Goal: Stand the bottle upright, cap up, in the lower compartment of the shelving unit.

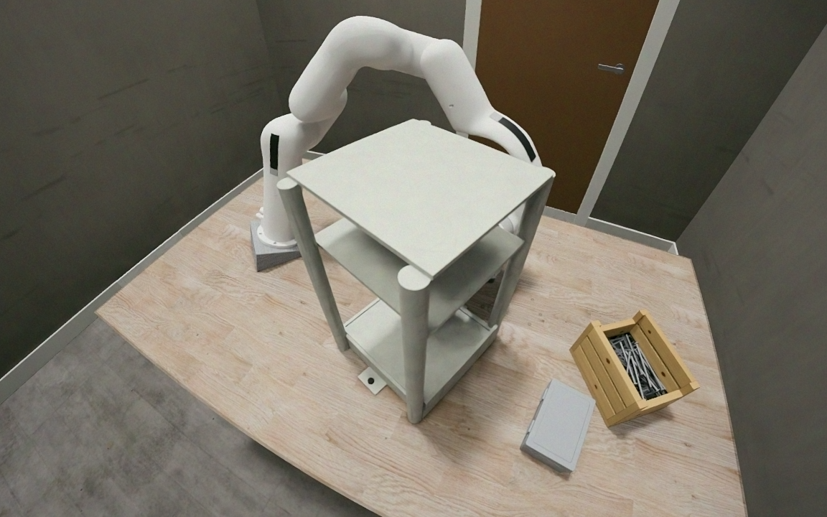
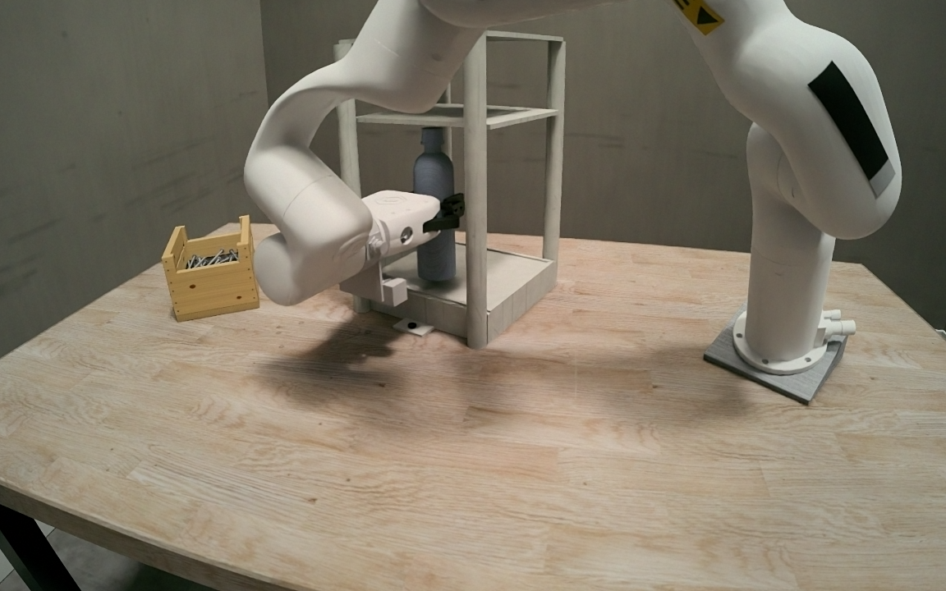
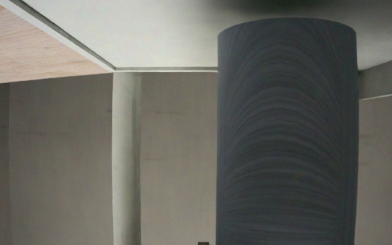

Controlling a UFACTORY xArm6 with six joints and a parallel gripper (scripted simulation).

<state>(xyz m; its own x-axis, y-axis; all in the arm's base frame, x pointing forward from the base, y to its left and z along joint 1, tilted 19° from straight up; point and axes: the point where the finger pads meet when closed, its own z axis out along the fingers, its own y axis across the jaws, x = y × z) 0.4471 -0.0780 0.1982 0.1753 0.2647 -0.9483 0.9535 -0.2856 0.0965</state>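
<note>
Now: the shelving unit 50 mm to the right of my hand, 30 mm above it and 10 mm behind it. From my hand the other things lie so: flat grey case 280 mm ahead, 140 mm below, 100 mm to the right; crate 380 mm ahead, 120 mm below, 60 mm to the left.
</note>
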